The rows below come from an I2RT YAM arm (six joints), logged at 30 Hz.
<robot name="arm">
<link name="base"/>
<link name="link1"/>
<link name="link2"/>
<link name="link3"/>
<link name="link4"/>
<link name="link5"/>
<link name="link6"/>
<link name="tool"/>
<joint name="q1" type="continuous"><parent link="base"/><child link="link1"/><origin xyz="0.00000 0.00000 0.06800" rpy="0.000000 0.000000 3.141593"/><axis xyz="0 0 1"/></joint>
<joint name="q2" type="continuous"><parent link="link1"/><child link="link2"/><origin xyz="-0.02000 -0.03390 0.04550" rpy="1.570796 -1.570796 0.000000"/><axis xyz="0 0 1"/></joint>
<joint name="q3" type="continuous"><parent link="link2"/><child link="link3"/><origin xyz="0.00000 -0.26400 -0.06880" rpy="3.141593 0.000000 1.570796"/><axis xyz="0 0 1"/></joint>
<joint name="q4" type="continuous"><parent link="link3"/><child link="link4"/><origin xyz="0.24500 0.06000 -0.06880"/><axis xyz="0 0 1"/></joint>
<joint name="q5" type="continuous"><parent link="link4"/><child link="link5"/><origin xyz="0.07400 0.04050 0.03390" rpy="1.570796 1.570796 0.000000"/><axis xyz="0 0 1"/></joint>
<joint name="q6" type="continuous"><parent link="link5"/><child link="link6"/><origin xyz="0.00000 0.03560 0.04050" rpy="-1.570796 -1.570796 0.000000"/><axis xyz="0 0 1"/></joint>
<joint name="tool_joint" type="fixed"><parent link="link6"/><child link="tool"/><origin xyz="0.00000 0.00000 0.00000"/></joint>
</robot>
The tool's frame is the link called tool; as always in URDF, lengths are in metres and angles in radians. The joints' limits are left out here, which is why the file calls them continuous.
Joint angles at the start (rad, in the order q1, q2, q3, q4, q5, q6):
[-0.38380, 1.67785, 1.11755, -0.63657, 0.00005, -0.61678]
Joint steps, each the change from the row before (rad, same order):
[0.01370, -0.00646, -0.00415, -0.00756, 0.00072, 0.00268]
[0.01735, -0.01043, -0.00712, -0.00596, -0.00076, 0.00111]
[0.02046, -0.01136, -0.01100, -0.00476, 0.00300, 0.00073]
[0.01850, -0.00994, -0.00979, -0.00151, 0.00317, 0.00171]
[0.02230, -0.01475, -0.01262, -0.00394, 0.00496, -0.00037]
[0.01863, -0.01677, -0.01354, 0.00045, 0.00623, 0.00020]
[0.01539, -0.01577, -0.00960, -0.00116, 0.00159, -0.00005]
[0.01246, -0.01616, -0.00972, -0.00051, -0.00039, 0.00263]
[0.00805, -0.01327, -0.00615, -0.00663, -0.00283, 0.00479]
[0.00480, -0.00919, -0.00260, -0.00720, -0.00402, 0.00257]
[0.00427, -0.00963, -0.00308, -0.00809, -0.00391, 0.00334]
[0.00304, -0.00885, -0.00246, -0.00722, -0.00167, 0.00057]
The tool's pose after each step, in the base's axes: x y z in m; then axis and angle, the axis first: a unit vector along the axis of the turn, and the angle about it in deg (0 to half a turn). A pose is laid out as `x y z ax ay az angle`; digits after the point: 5 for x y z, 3 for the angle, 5 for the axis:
0.30356 -0.11780 0.19511 -0.12115 0.98872 -0.08809 161.427
0.30298 -0.11154 0.19606 -0.12928 0.98790 -0.08563 161.449
0.30194 -0.10431 0.19623 -0.13876 0.98674 -0.08420 161.648
0.30118 -0.09797 0.19640 -0.14676 0.98563 -0.08367 161.701
0.29949 -0.09027 0.19709 -0.15749 0.98397 -0.08372 161.814
0.29741 -0.08387 0.19821 -0.16595 0.98239 -0.08581 161.687
0.29557 -0.07853 0.20001 -0.17335 0.98107 -0.08637 161.391
0.29344 -0.07405 0.20186 -0.17818 0.98021 -0.08622 160.999
0.29120 -0.07090 0.20359 -0.18007 0.98006 -0.08398 160.844
0.28961 -0.06890 0.20513 -0.18158 0.98000 -0.08141 160.748
0.28774 -0.06702 0.20660 -0.18244 0.98006 -0.07868 160.703
0.28602 -0.06564 0.20805 -0.18382 0.97990 -0.07745 160.692

